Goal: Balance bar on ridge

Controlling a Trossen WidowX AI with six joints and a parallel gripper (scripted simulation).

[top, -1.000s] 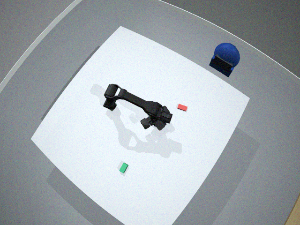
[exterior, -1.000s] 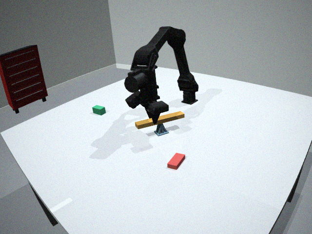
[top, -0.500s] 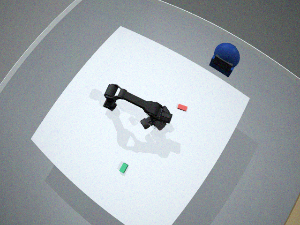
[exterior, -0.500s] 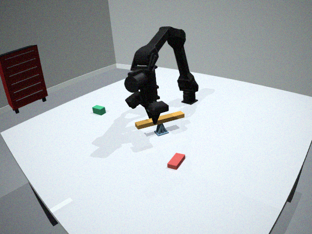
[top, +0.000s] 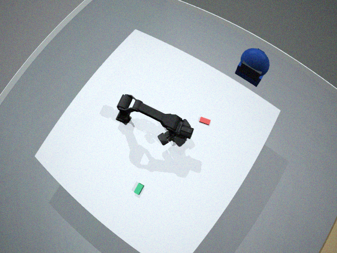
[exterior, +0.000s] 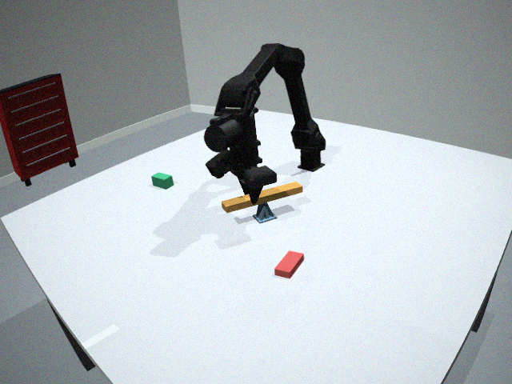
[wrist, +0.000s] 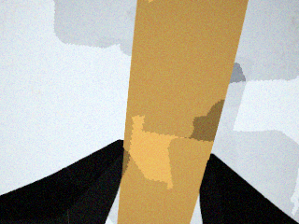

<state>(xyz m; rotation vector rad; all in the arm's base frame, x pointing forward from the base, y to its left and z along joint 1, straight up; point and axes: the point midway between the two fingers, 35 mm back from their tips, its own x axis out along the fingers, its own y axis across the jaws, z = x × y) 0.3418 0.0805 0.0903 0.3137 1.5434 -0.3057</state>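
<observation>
Right now the orange bar is 30 mm behind my gripper tip and 10 mm to the left of it. Round my gripper tip: green block (390 mm to the right, 40 mm below); then red block (90 mm ahead, 190 mm to the left, 50 mm below).
</observation>
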